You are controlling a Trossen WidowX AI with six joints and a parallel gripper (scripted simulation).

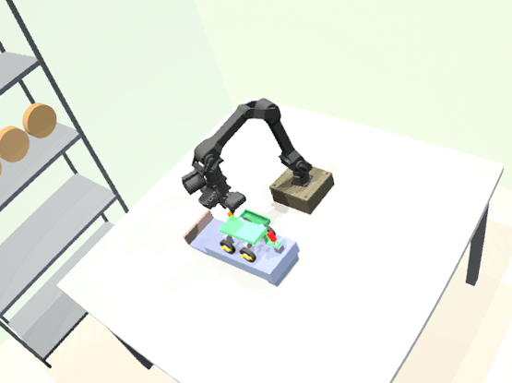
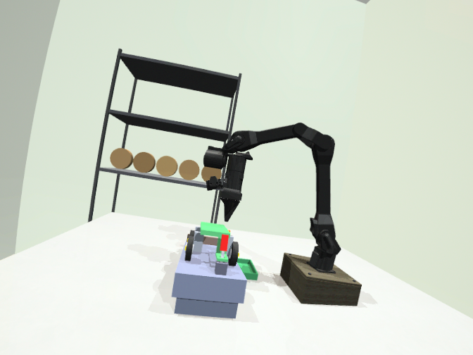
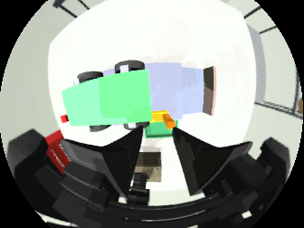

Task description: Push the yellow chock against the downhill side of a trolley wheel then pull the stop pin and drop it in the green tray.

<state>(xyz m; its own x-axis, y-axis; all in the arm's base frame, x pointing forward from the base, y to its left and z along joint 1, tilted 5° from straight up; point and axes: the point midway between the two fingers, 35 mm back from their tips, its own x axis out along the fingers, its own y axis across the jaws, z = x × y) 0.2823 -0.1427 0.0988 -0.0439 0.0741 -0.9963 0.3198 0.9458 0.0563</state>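
My gripper tip is 6 cm short of the red-headed stop pin, 20 cm to the right of it and 3 cm above it. Also, from my gripper tip: trolley (6 cm ahead, 9 cm to the left, 5 cm below); lavender ramp (6 cm ahead, 8 cm to the left, 11 cm below); yellow chock (1 cm behind, 8 cm below).
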